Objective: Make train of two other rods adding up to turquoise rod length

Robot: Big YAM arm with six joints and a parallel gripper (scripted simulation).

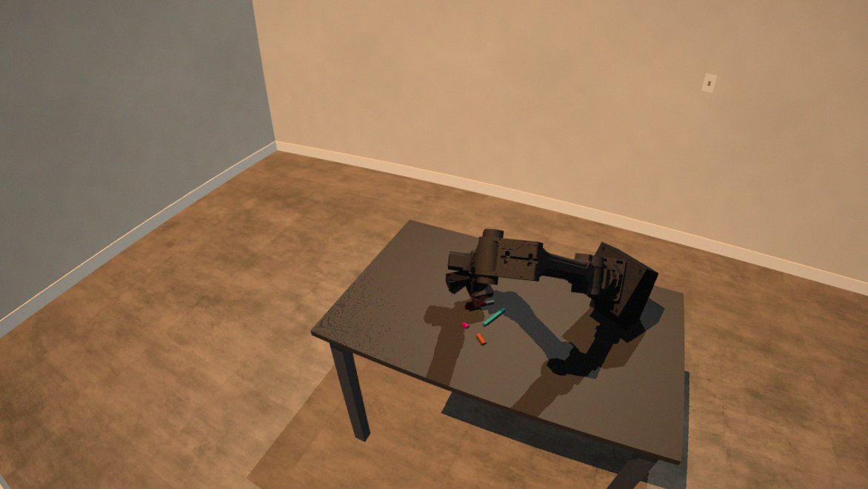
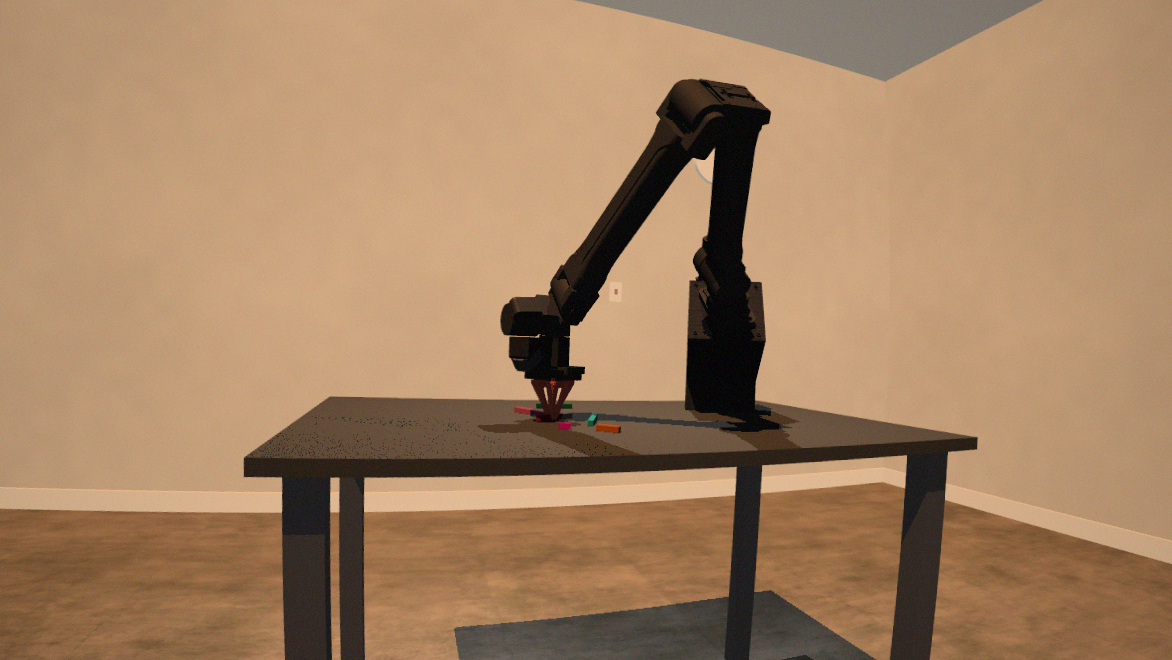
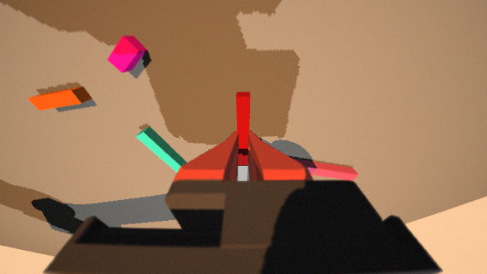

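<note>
My hand is 10 mm to the right of the red rod. The rest, counted from my hand: grey rod 40 mm to the right, 30 mm behind, 10 mm below; turquoise rod 80 mm behind, 10 mm to the left, 10 mm below; pink rod 80 mm to the right, 40 mm ahead, 10 mm below.
</note>
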